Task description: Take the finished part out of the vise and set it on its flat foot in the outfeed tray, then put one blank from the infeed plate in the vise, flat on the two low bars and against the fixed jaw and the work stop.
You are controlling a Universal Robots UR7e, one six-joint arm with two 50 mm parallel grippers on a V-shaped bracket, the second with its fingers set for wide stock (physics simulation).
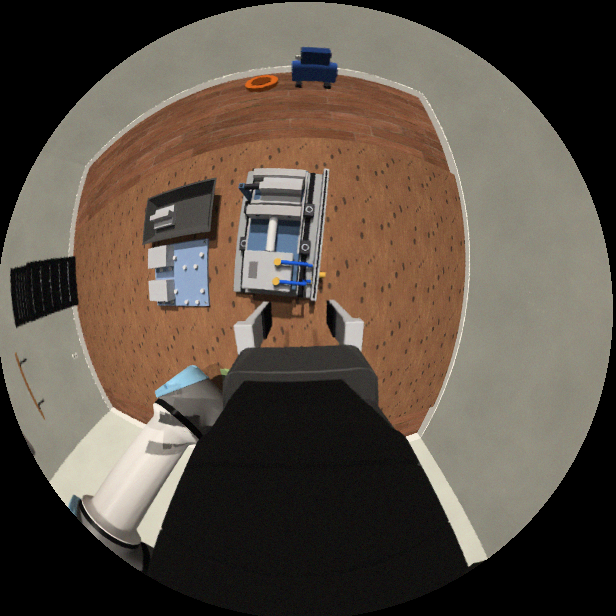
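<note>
I look down from high above the table. The vise (pixel 279 235) stands at the centre, with grey jaw blocks (pixel 277 192) at its far end and a small blue stop (pixel 247 189) at their left. I cannot tell whether a piece sits between the jaws. The dark outfeed tray (pixel 179 210) to the left holds a grey stepped part (pixel 162 217). The light blue infeed plate (pixel 186 272) below it carries two grey blanks (pixel 158 257) (pixel 159 290) on its left edge. My gripper (pixel 298 327) is open and empty, well above the vise's near end.
Two blue rods with yellow knobs (pixel 293 272) lie on the vise's near end. A blue armchair (pixel 313 66) and an orange ring (pixel 261 82) sit on the floor far behind. My arm's white link (pixel 155 453) is at lower left.
</note>
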